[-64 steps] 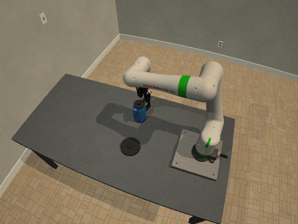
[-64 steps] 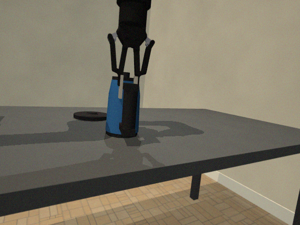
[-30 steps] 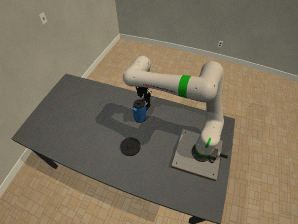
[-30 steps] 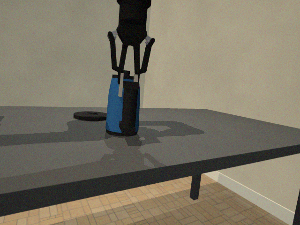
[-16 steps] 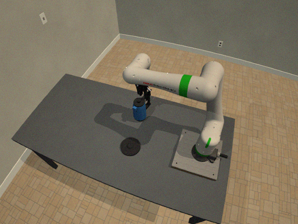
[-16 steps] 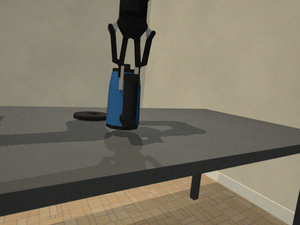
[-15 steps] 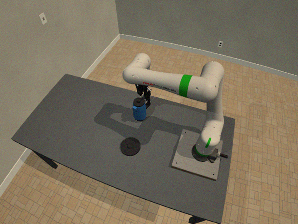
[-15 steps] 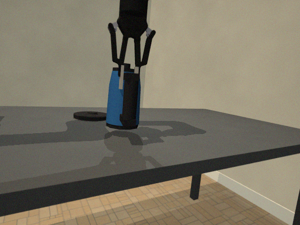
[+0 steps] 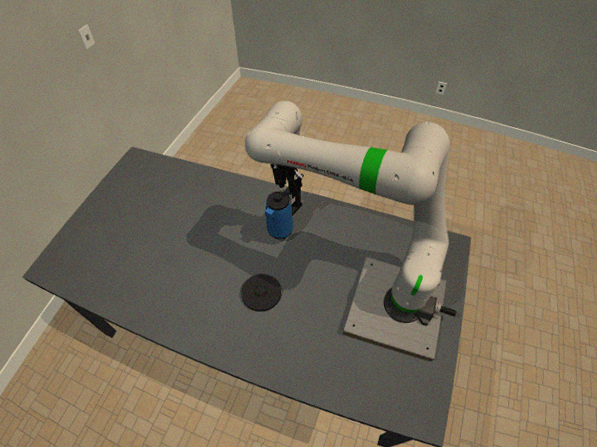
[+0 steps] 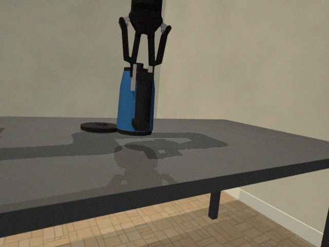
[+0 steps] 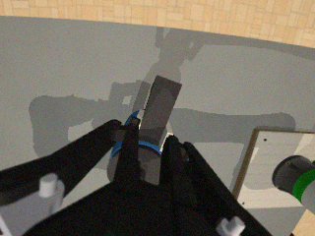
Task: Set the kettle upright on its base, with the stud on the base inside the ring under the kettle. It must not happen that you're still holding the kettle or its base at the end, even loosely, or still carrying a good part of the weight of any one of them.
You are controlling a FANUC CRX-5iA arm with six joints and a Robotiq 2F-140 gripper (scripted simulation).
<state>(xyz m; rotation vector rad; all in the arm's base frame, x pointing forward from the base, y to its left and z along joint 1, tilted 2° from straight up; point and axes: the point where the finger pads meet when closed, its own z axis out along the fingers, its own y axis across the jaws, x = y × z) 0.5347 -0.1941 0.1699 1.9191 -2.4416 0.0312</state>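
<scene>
Right now the blue kettle is 10 mm ahead of my hand, 30 mm to the left of it and 60 mm below it. Also, from my hand: round black base (20 mm behind, 330 mm to the left, 190 mm below).
</scene>
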